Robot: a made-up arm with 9 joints. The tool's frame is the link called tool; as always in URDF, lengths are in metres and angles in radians. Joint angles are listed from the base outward. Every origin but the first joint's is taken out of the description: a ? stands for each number. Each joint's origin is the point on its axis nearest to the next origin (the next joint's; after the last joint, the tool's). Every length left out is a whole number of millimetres.
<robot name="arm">
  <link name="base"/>
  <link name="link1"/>
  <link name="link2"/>
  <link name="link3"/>
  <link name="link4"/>
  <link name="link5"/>
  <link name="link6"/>
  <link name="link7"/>
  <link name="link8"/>
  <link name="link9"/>
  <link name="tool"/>
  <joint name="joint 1" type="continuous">
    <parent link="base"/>
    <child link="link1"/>
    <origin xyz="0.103 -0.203 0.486" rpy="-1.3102 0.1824 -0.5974"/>
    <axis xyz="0 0 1"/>
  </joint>
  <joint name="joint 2" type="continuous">
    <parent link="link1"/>
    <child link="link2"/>
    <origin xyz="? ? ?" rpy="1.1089 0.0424 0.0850"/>
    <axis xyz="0 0 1"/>
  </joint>
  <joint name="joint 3" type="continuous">
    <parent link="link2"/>
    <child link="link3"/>
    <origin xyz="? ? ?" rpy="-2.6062 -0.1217 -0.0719"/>
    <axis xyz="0 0 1"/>
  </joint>
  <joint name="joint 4" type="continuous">
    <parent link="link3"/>
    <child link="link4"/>
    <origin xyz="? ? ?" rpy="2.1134 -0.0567 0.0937"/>
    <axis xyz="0 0 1"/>
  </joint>
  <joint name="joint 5" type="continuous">
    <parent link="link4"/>
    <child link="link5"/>
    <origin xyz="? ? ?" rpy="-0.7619 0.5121 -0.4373"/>
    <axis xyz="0 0 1"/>
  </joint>
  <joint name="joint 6" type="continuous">
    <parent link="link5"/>
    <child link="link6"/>
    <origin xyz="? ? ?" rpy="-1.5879 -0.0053 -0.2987"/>
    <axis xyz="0 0 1"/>
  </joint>
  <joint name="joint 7" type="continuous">
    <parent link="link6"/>
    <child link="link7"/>
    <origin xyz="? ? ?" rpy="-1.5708 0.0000 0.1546"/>
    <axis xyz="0 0 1"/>
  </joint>
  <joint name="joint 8" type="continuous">
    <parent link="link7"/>
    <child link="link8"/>
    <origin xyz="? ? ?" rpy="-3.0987 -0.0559 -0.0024"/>
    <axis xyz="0 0 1"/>
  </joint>
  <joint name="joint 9" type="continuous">
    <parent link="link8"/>
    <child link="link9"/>
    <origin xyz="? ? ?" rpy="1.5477 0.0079 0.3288"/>
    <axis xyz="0 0 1"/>
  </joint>
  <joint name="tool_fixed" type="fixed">
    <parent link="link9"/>
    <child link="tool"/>
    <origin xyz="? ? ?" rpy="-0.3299 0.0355 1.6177"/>
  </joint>
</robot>
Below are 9 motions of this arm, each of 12 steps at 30 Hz.
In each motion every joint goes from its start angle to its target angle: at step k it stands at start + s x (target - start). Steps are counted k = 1, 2, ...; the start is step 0. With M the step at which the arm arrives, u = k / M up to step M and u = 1 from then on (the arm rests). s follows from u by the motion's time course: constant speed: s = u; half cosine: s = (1 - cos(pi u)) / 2; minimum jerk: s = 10 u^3 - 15 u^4 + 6 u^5.
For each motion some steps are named. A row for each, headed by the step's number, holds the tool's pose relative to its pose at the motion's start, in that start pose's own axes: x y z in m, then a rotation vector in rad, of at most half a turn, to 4 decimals.
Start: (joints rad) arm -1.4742 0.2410 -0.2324 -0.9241 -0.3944 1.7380 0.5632 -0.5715 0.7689
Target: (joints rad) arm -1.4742 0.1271 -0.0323 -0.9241 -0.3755 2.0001 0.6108 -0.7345 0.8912
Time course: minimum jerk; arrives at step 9
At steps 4, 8, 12:
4: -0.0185 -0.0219 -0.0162 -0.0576 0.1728 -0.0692
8: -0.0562 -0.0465 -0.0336 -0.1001 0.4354 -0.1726
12: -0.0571 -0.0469 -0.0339 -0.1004 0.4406 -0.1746

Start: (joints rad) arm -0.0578 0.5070 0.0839 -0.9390 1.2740 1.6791 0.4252 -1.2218 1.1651
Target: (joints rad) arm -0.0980 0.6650 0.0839 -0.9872 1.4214 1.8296 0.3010 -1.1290 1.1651
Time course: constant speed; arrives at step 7
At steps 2, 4, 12:
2: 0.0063 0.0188 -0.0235 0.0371 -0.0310 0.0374
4: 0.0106 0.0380 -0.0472 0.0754 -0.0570 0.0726
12: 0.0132 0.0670 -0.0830 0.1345 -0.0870 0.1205

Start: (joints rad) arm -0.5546 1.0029 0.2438 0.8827 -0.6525 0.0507 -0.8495 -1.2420 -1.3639
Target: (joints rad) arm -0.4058 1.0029 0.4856 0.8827 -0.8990 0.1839 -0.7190 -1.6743 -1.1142
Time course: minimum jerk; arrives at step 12
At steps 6, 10, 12:
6: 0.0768 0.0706 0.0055 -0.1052 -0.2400 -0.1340
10: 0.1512 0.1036 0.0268 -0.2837 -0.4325 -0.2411
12: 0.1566 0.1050 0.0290 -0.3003 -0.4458 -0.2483

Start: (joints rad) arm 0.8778 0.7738 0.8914 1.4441 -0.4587 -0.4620 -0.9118 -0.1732 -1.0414
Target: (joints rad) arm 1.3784 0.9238 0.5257 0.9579 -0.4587 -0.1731 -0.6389 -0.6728 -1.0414
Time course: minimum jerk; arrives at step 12
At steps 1, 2, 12:
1: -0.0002 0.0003 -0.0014 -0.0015 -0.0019 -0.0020
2: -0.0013 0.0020 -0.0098 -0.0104 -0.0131 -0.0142
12: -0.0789 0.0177 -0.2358 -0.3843 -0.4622 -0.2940

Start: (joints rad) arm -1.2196 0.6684 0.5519 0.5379 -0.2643 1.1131 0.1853 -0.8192 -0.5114
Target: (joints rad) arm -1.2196 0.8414 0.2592 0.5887 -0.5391 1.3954 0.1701 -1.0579 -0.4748
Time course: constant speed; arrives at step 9
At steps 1, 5, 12:
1: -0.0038 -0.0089 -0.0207 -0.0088 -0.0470 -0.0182
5: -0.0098 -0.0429 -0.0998 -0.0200 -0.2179 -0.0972
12: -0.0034 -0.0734 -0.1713 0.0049 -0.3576 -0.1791

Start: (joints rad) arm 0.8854 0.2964 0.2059 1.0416 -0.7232 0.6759 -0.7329 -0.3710 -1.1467
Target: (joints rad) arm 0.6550 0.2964 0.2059 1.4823 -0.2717 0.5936 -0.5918 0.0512 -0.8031
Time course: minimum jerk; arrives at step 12
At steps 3, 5, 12:
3: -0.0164 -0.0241 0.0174 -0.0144 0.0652 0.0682
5: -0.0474 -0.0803 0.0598 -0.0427 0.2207 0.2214
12: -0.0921 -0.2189 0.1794 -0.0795 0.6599 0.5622

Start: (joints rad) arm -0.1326 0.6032 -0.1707 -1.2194 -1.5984 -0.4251 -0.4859 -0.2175 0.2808
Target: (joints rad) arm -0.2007 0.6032 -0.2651 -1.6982 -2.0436 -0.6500 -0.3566 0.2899 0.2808
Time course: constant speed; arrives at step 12
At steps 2, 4, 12:
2: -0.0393 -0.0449 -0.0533 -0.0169 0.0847 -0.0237
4: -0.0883 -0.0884 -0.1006 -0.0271 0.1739 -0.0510
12: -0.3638 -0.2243 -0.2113 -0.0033 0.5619 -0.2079

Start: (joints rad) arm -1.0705 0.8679 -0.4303 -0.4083 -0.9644 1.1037 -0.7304 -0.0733 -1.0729
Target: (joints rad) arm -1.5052 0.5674 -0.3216 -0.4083 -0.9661 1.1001 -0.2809 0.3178 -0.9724
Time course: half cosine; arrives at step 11
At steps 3, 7, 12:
3: 0.0893 -0.0112 -0.0390 -0.0019 -0.1265 0.0582
7: 0.3850 0.0055 -0.0916 0.0111 -0.5227 0.2196
12: 0.5435 0.0454 -0.0752 0.0302 -0.7405 0.2930

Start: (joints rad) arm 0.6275 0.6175 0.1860 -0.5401 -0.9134 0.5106 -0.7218 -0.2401 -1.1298
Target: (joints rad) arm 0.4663 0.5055 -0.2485 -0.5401 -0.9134 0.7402 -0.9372 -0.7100 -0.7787
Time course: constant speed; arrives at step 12
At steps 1, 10, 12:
1: 0.0126 0.0160 0.0009 0.0327 -0.0313 0.0183
10: 0.1245 0.1445 0.0484 0.2906 -0.3200 0.1525
12: 0.1477 0.1672 0.0671 0.3391 -0.3840 0.1759

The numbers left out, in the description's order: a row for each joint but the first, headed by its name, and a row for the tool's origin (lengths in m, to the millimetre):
joint 2: 0.108 0.125 0.000
joint 3: 0.069 0.140 0.000
joint 4: -0.119 -0.088 0.000
joint 5: 0.156 0.160 0.000
joint 6: -0.165 0.191 0.000
joint 7: -0.094 -0.252 0.000
joint 8: 0.004 -0.034 0.000
joint 9: -0.117 0.052 0.000
tool: 0.279 -0.128 0.000

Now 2 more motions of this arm.
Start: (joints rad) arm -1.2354 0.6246 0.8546 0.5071 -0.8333 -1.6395 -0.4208 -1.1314 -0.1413
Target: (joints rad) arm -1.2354 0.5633 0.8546 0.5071 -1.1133 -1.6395 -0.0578 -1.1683 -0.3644
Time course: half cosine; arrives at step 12
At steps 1, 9, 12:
1: -0.0020 -0.0002 -0.0008 -0.0075 0.0045 -0.0022
9: -0.0986 -0.0018 -0.0301 -0.3859 0.1718 -0.0809
12: -0.1149 -0.0008 -0.0339 -0.4528 0.1891 -0.0887

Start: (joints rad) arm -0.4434 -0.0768 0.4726 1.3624 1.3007 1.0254 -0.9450 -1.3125 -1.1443
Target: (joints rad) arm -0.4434 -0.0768 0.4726 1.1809 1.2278 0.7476 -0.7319 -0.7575 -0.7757
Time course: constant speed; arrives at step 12
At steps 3, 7, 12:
3: 0.0205 -0.0144 -0.0013 0.0944 -0.0012 0.1790
7: 0.0529 -0.0220 -0.0073 0.2187 -0.0190 0.4183
12: 0.0964 -0.0109 -0.0159 0.3699 -0.0650 0.7169

